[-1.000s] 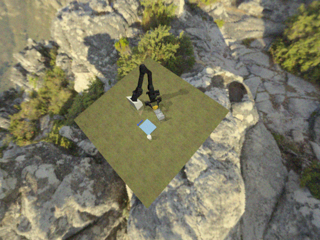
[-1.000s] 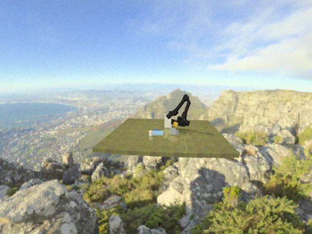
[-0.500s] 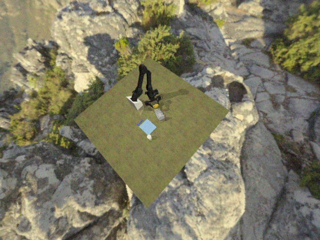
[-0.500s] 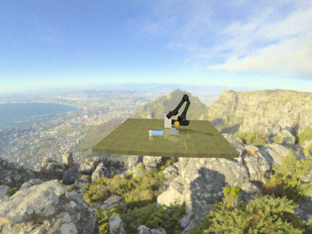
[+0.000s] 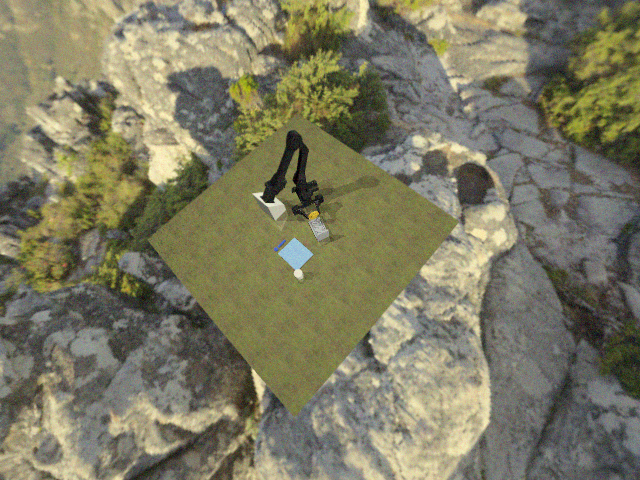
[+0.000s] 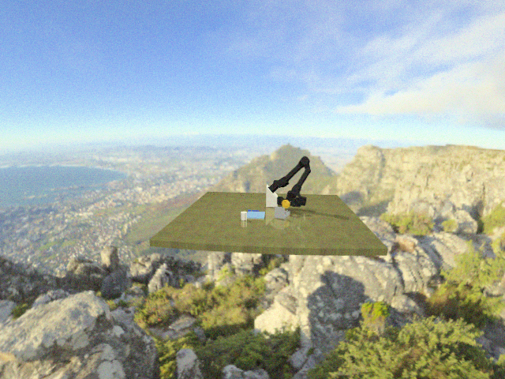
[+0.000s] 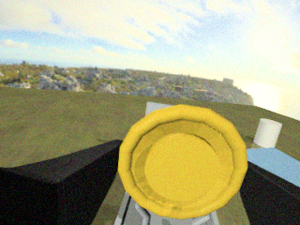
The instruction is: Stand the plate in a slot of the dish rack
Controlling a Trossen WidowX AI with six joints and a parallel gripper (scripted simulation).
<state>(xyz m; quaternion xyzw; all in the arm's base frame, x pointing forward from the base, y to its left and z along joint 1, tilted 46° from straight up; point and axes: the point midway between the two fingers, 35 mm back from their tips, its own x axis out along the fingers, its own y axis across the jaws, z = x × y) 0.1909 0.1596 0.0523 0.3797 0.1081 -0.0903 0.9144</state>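
Right now the grey dish rack is 50 mm ahead of my gripper tip, 20 mm to the right of it and 50 mm below it. Also, from my gripper tip: light blue mat (80 mm ahead, 210 mm to the right, 70 mm below); then yellow plate (10 mm behind); then blue spoon (20 mm behind, 250 mm to the right, 70 mm below).
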